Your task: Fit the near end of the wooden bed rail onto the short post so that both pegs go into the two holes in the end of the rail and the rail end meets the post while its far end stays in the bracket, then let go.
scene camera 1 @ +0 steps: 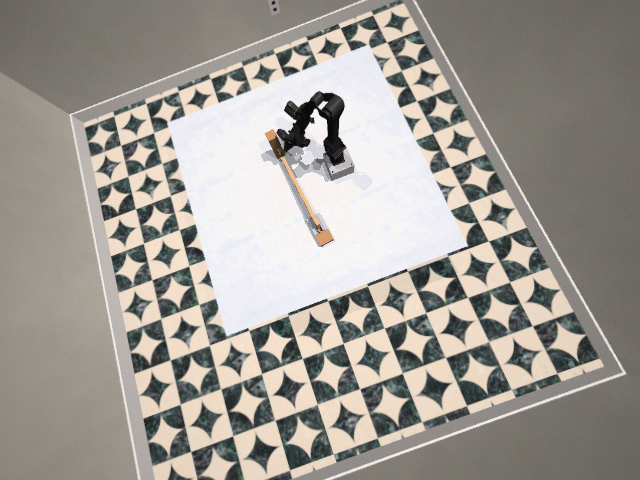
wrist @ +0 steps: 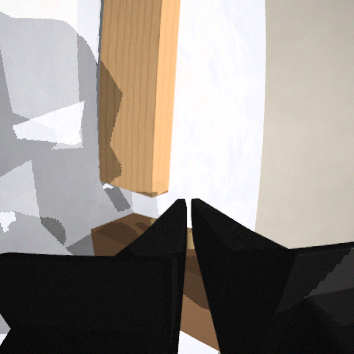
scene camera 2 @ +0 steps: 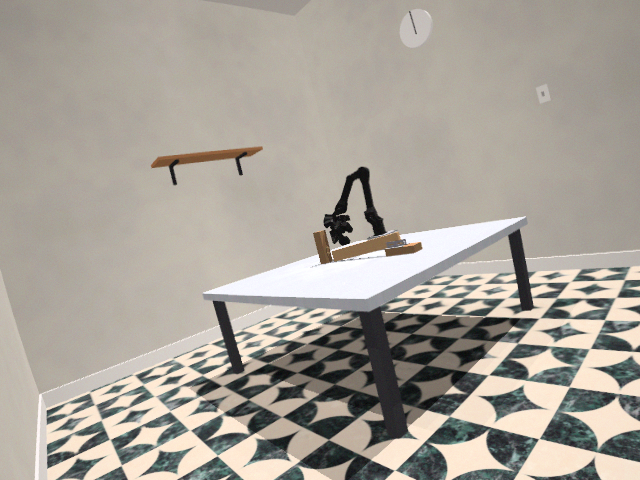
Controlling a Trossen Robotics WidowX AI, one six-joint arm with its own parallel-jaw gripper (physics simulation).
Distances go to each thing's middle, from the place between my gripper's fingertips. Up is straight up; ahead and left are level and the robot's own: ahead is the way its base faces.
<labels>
Right now the wooden bed rail (scene camera 2: 376, 244) is 220 mm to the left of my hand, 50 mm below it and 10 mm behind it. Round my hand: short post (wrist: 196, 321) 60 mm to the right, 30 mm ahead, 10 mm below.
</labels>
